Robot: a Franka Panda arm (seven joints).
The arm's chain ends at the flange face. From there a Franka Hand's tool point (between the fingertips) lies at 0.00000 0.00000 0.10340 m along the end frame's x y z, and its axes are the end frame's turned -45 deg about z.
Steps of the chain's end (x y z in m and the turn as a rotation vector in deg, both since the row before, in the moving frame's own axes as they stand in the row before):
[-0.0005 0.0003 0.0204 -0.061 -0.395 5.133]
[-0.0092 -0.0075 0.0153 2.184 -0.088 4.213]
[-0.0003 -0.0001 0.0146 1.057 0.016 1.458]
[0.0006 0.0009 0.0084 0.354 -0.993 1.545]
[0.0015 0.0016 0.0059 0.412 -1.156 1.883]
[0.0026 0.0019 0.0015 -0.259 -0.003 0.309]
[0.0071 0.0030 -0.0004 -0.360 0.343 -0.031]
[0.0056 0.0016 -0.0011 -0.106 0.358 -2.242]
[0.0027 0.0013 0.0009 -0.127 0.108 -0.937]
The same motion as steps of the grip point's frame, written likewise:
[-0.0011 -0.0006 0.0204 0.236 -0.322 5.133]
[0.0016 -0.0146 0.0152 1.607 1.482 4.213]
[0.0012 -0.0016 0.0146 0.736 0.759 1.458]
[-0.0010 -0.0007 0.0084 0.952 -0.452 1.545]
[-0.0010 0.0002 0.0059 1.109 -0.526 1.883]
[0.0002 0.0035 0.0015 -0.181 -0.185 0.309]
[0.0029 0.0080 -0.0004 -0.497 -0.012 -0.031]
[0.0032 0.0057 -0.0011 -0.328 0.178 -2.242]
[0.0010 0.0031 0.0009 -0.166 -0.013 -0.937]

